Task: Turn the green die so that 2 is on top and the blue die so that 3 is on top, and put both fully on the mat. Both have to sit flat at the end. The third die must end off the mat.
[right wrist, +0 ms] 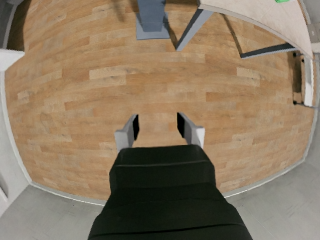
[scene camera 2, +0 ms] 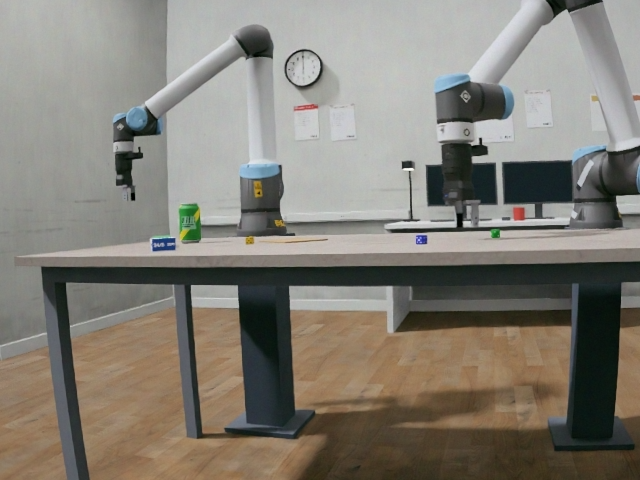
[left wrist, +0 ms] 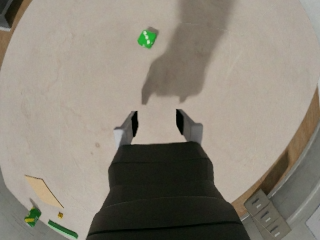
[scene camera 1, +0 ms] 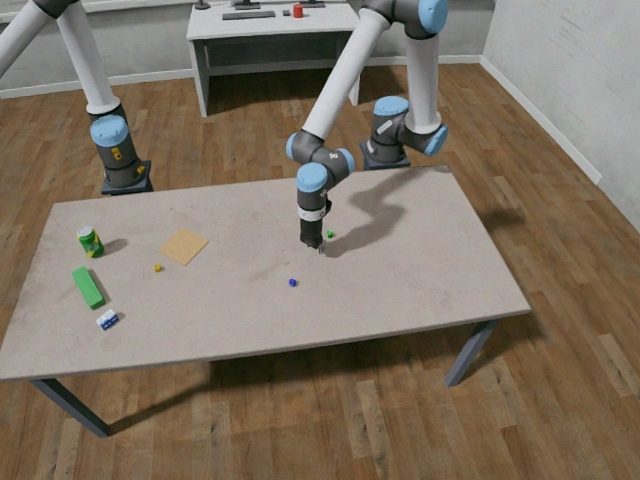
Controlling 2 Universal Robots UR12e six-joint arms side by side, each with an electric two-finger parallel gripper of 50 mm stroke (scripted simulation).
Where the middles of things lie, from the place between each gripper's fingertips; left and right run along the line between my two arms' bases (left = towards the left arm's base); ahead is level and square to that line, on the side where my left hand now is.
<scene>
Right now my left hand (scene camera 2: pixel 467 227) is 11 cm past the tan mat (scene camera 1: pixel 184 245), 49 cm to the left of it and 5 cm above it.
Right now my right hand is 900 mm to the right of the tan mat, 480 mm short of it and 170 mm above it.
</scene>
